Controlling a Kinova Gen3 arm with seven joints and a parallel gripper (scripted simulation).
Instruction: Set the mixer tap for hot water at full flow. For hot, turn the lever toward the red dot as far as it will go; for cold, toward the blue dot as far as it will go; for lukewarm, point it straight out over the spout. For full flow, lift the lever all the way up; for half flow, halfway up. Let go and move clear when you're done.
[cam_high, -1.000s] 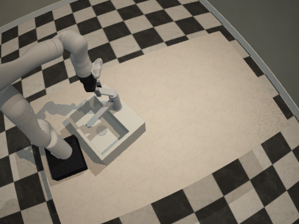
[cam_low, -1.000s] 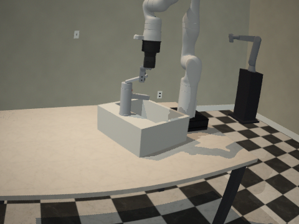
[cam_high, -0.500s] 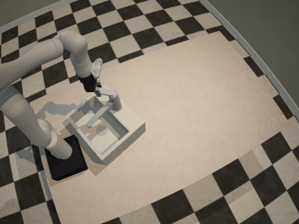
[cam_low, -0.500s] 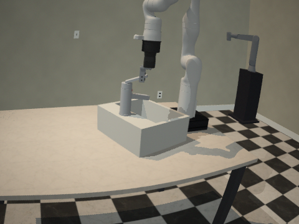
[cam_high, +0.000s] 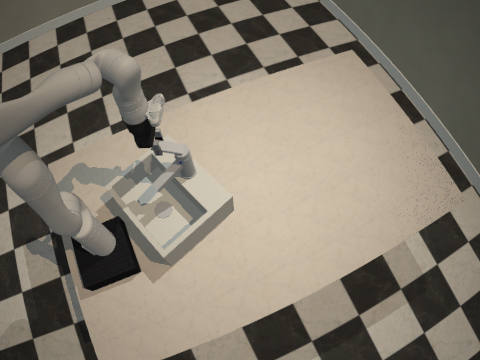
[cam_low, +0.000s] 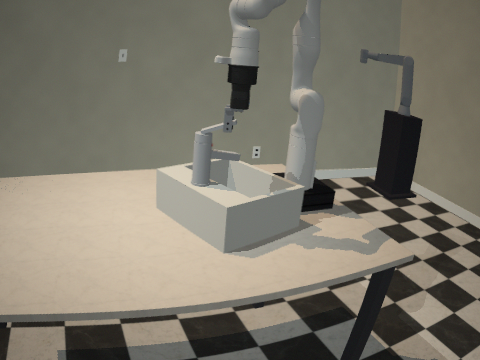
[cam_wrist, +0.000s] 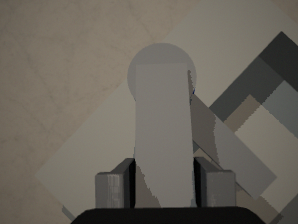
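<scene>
The lever lies 2 cm ahead of my hand, 1 cm to the right of it and 1 cm below it. The rest, counted from my hand: white sink basin: 5 cm behind, 7 cm to the right, 26 cm below.
</scene>
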